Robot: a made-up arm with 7 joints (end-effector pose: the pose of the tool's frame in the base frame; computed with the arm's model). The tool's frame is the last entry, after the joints. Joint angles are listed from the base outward.
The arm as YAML. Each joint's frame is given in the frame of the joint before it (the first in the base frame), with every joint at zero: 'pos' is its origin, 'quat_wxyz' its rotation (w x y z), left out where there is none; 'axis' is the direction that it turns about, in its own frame. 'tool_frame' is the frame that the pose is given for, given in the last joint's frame.
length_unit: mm
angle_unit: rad
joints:
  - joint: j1
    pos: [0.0, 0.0, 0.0]
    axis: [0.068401, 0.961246, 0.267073]
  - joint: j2
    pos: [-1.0, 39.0, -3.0]
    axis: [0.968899, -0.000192, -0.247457]
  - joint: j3
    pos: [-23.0, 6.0, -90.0]
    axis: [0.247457, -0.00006, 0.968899]
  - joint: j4
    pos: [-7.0, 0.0, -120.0]
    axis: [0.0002, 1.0, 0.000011]
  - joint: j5
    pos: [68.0, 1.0, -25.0]
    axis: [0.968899, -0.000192, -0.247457]
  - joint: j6
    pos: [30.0, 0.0, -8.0]
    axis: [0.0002, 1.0, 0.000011]
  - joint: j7
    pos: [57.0, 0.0, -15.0]
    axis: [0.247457, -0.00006, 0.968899]
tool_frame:
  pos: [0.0, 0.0, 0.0]
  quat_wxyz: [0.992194, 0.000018, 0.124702, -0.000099]
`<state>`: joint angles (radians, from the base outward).
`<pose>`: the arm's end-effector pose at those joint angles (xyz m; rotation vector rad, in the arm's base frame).
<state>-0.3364 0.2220 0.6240 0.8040 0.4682 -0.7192 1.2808</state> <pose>0.1625 0.1638 -0.2689 0.4769 -0.2770 1.4946</pose>
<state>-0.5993 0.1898 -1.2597 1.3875 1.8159 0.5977 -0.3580</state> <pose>0.1719 0.0497 -0.3277 -2.8637 -0.3684 0.8549</pose>
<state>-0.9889 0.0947 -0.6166 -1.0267 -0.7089 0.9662 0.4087</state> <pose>0.1357 -0.0793 -0.0440 0.0040 -0.4689 -1.1114</pose>
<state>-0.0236 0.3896 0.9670 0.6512 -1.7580 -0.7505 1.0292</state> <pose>-0.0122 0.2829 -0.2431 -1.5081 -0.4847 2.5622</pose>
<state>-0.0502 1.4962 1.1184 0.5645 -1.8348 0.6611 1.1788</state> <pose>0.1194 0.3352 0.0786 -0.7805 0.1121 1.3506</pose>
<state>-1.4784 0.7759 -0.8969 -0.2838 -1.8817 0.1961 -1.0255</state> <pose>0.2494 -0.0280 0.0151 -0.5166 -0.0566 -2.3945</pose>
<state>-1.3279 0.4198 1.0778 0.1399 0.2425 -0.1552 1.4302</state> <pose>0.2515 0.2164 0.0336 -0.8875 -0.9196 2.1853</pose>
